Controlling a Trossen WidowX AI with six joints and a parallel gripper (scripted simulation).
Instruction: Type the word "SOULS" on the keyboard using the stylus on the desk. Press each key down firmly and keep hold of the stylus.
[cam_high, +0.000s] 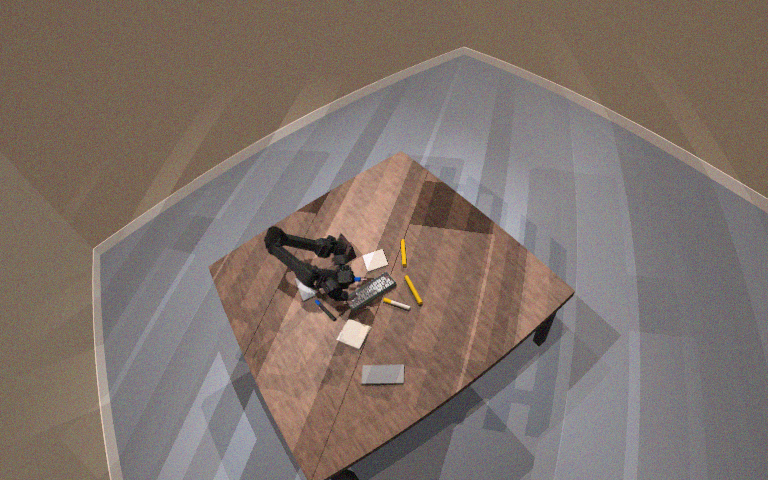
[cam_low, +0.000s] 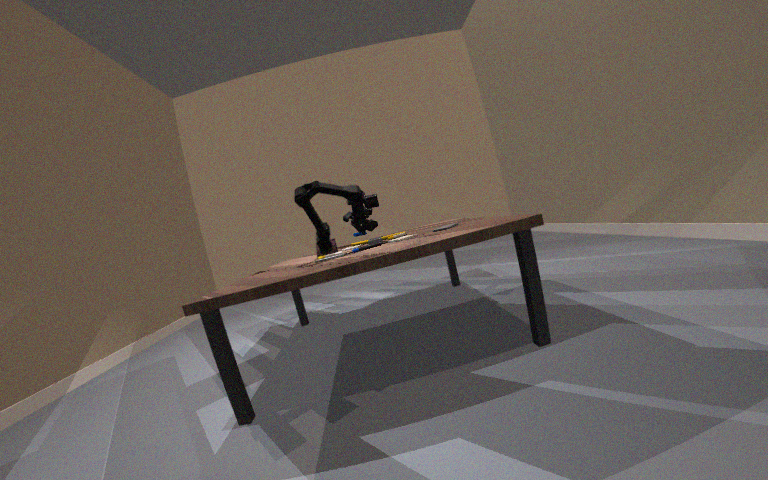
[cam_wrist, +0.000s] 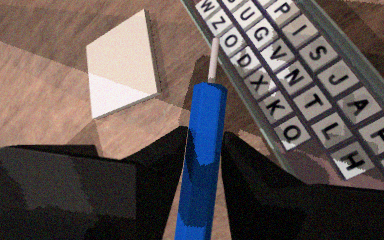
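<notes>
Right now the blue stylus is 10 mm to the left of my gripper tip and 10 mm ahead of it. The rest, counted from my gripper tip: grey sheet (390 mm ahead, 170 mm to the right, 70 mm below).
</notes>
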